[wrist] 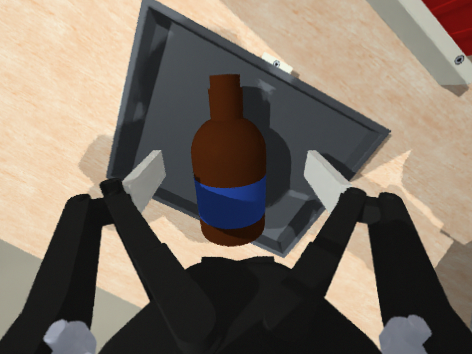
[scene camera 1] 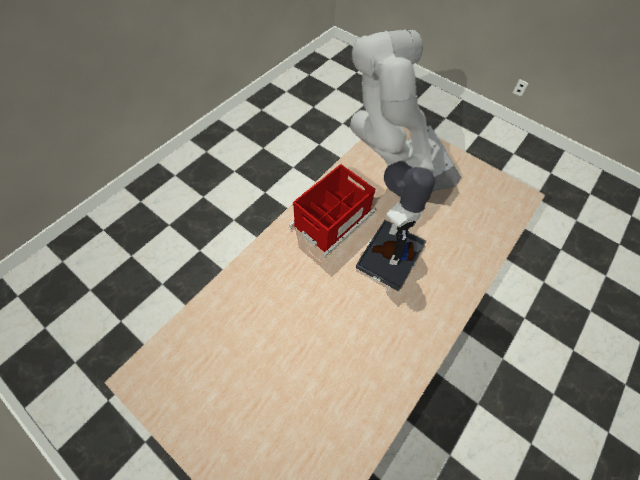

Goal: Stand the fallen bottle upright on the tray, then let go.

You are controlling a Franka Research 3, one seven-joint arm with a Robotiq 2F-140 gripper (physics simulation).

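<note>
A brown bottle [scene camera 1: 384, 250] [wrist: 229, 150] with a blue label lies on its side on the dark grey tray [scene camera 1: 377, 266] [wrist: 170, 100]. In the wrist view its neck points to the top of the view and its base is near the gripper's palm. In the scene view the neck points left. My gripper [scene camera 1: 398, 250] [wrist: 235, 163] is open over the bottle, with one pale fingertip on each side of its body and a gap on both sides. The gripper hides part of the bottle in the scene view. How far the fingertips are above the tray is hard to tell.
A red crate [scene camera 1: 312, 227] [wrist: 457, 22] with inner dividers stands left of the tray in the scene view, on a pale base frame. Both stand on the wooden table [scene camera 1: 268, 351]. The robot's base is at the table's back end.
</note>
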